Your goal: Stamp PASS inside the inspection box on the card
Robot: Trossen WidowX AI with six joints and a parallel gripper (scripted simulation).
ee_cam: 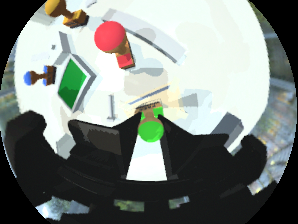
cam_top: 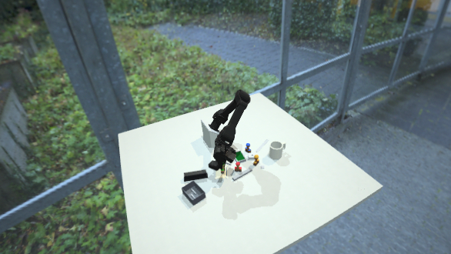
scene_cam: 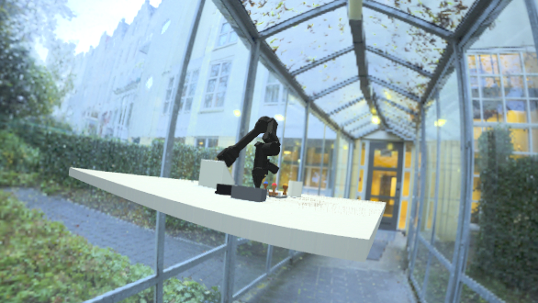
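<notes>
Now: gripper tip right at the green-knobbed stamp. Also, from my gripper tip: red-knobbed stamp 4 cm ahead, 8 cm to the left; grey bar 8 cm ahead, 9 cm to the left, 2 cm below; pale yellow card 1 cm ahead, 1 cm to the right, 3 cm below.
</notes>
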